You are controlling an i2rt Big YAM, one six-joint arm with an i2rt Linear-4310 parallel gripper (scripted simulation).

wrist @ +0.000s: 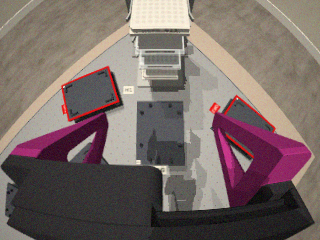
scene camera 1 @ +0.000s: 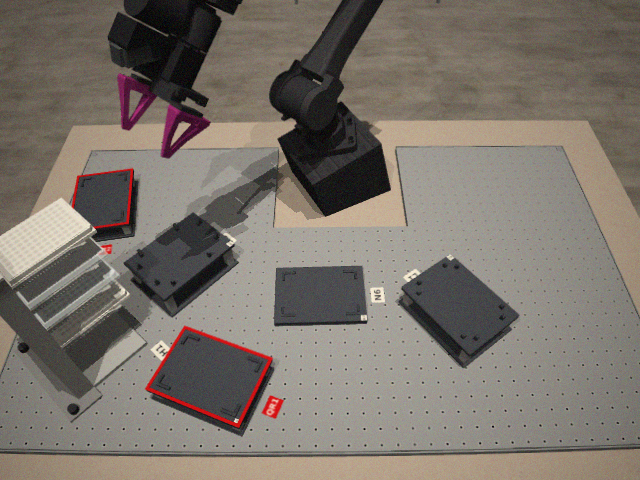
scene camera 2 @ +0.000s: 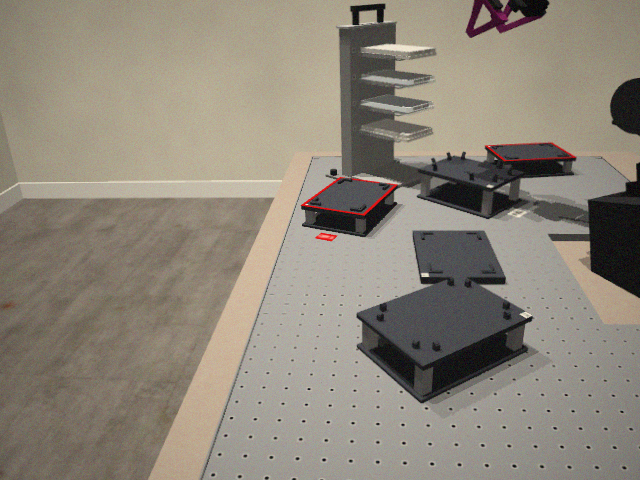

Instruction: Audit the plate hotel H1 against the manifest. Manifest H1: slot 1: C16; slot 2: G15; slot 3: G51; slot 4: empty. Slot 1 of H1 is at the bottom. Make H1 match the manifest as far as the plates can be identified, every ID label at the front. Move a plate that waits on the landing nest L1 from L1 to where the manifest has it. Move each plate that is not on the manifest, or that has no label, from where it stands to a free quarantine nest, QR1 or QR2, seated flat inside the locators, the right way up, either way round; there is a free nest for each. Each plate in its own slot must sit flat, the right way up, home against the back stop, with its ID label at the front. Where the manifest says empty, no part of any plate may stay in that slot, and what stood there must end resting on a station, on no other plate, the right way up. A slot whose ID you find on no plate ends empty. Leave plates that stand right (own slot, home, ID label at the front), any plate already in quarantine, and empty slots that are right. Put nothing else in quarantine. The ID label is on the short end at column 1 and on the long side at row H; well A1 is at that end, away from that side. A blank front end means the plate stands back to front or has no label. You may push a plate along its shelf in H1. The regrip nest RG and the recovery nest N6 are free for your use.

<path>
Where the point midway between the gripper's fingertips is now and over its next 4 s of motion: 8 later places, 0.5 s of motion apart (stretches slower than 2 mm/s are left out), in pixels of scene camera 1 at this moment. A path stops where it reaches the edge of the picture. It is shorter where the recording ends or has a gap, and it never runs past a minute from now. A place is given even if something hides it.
My gripper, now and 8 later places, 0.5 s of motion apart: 144,143; 137,153; 128,166; 122,178; 114,191; 116,189; 127,186; 131,197; 136,206
</path>
